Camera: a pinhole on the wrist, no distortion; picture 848 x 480 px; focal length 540.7 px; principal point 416.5 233.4 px. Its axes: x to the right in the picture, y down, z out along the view. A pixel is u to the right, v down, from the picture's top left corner.
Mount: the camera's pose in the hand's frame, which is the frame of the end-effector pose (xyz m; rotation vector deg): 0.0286 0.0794 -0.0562 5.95 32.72 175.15
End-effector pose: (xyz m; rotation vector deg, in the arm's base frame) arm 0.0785 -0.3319 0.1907 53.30 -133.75 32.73
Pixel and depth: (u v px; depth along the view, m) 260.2 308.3 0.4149
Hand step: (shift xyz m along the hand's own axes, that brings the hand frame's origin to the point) 0.1767 0.1700 0.3434
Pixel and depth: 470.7 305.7 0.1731
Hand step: 0.0232 0.1208 0.1143
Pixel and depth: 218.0 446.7 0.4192
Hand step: 0.2090 0.0695 0.3844
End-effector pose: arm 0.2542 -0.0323 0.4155 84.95 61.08 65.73
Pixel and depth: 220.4 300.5 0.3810
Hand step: 0.1927 0.1665 0.3071
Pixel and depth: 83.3 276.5 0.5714
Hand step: 0.4196 0.2277 0.4708
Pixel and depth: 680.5 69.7 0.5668
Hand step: -0.2042 0.4547 0.4257
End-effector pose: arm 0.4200 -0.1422 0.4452 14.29 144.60 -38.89
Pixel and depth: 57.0 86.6 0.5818
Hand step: 0.4585 0.4197 0.4048
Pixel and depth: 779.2 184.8 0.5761
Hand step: -0.3150 0.3509 0.4843
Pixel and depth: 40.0 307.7 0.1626
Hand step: 0.1527 0.1123 0.0964
